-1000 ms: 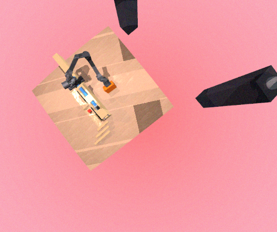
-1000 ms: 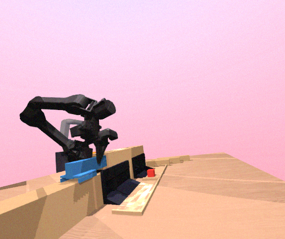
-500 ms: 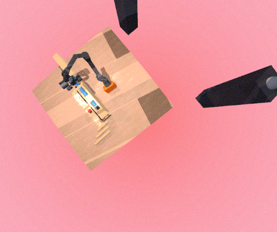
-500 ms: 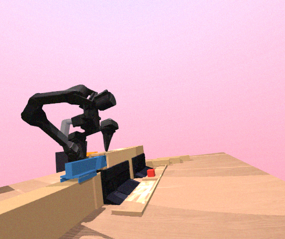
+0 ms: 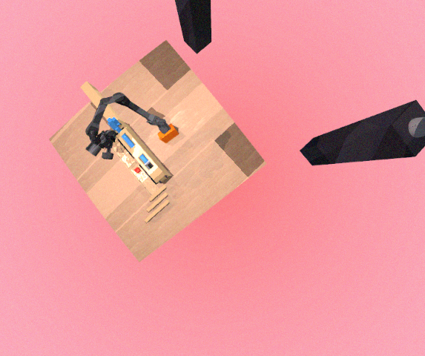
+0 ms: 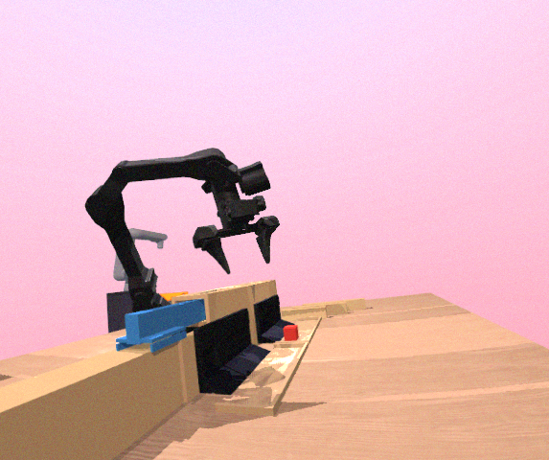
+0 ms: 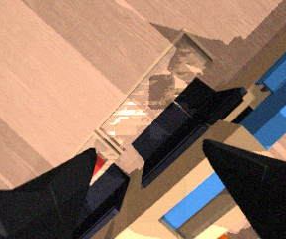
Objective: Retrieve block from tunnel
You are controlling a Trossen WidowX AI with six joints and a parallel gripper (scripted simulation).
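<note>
Right now the red block is 180 mm below my gripper tip, 170 mm to the left of it and 30 mm ahead of it. From my gripper tip the other things lie so: tan covered tunnel 130 mm below, 90 mm to the right, 70 mm behind.
</note>
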